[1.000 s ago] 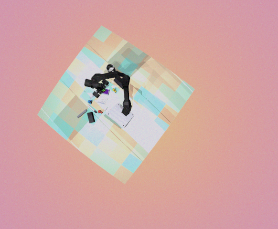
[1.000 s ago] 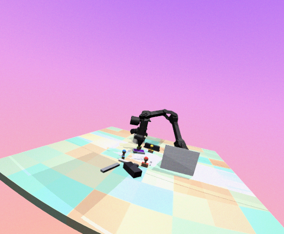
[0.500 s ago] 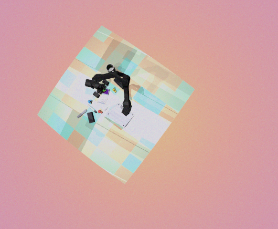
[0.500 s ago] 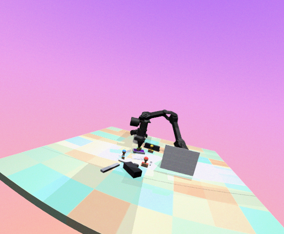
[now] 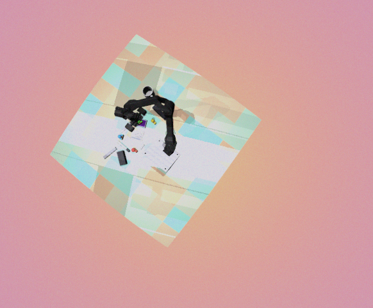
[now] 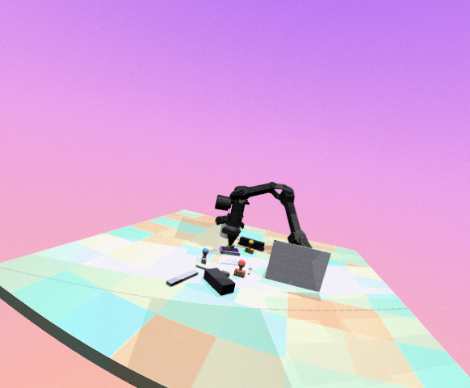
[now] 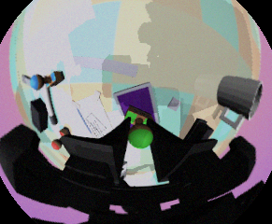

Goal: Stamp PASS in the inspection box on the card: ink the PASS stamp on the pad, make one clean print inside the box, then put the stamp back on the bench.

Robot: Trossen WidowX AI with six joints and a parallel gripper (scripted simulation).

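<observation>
Right now my gripper tip is right at the green-knobbed stamp. The rest, counted from my gripper tip: yellow-knobbed stamp: 80 mm behind, 70 mm to the right, 20 mm below; purple ink pad: 30 mm below; white card: 40 mm behind, 90 mm to the left, 40 mm below.
</observation>
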